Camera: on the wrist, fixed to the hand. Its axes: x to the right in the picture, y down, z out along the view.
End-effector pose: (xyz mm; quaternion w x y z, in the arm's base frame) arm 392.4 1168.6 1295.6 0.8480 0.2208 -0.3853 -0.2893
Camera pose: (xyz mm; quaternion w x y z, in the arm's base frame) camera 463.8 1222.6 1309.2 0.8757 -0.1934 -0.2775 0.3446
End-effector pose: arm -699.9 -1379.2 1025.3 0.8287 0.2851 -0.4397 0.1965
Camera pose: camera -701.1 -1288.8 1029.5 0.5469 -0.2416 -0.4323 0.6750
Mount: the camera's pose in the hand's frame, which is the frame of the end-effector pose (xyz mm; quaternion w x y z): 9.7 70.7 -55.7 0.7071 -0.1443 0.1222 0.6814
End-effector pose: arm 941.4 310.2 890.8 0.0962 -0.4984 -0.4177 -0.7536
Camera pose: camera 939.0 227.7 928.0 0.5606 -0.5588 0.1647 -0.5885
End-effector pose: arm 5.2 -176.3 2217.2 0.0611 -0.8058 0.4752 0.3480
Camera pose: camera -21.0 -245.5 2269.4 0.3683 0.2973 -0.8423 -0.2578
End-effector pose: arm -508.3 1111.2 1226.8 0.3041 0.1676 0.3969 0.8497
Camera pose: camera -572.1 1050.3 1247.1 0.3882 -0.2412 -0.0810 -0.8857
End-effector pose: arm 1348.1 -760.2 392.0 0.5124 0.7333 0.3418 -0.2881
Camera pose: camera 1414.3 -722.4 440.9 0.6226 0.7126 -0.1538 0.2843
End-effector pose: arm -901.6 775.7 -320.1 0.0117 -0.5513 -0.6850 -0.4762
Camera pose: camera -879.6 741.5 -239.2 0.3369 -0.8000 -0.0386 -0.4949
